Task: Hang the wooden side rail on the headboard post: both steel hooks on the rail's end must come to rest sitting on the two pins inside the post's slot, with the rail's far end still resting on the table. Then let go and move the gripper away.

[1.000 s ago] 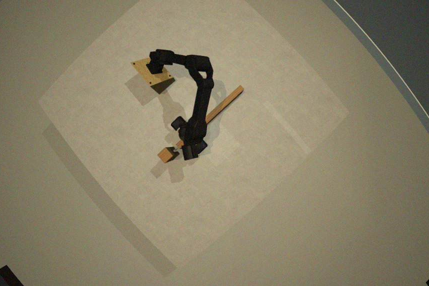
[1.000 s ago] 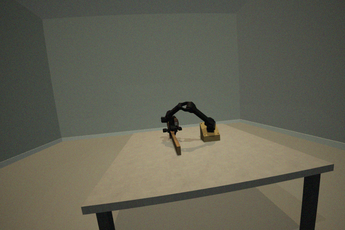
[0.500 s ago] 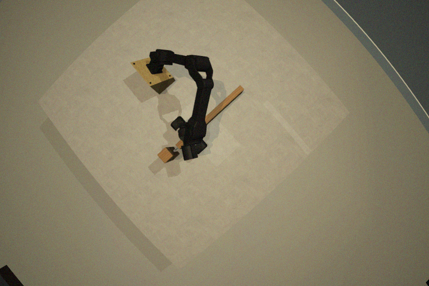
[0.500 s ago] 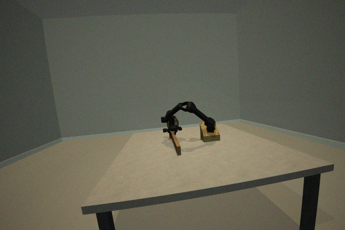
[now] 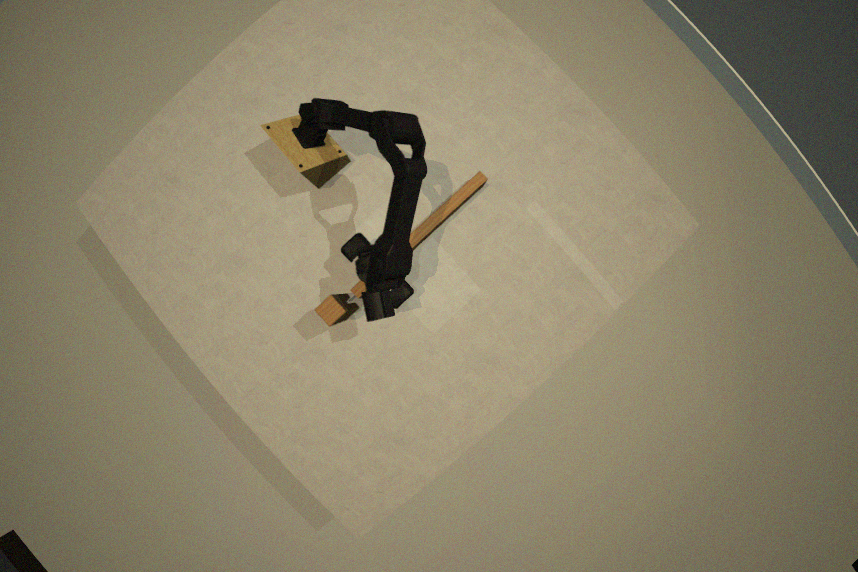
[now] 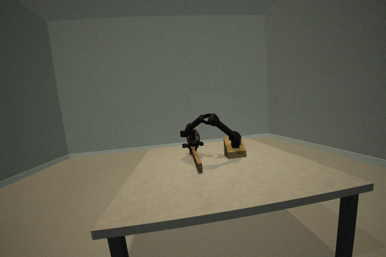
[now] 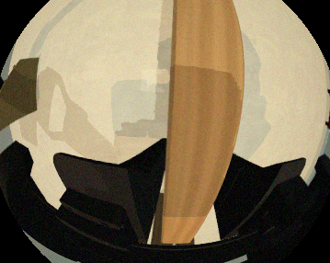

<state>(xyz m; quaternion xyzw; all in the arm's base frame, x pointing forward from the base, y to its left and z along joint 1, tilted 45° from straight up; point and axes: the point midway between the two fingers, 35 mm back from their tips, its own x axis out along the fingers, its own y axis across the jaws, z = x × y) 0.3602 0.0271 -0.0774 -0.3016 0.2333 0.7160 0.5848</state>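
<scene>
Right now the headboard post is 130 mm to the right of my gripper tip, 40 mm above it and 20 mm ahead of it.
</scene>
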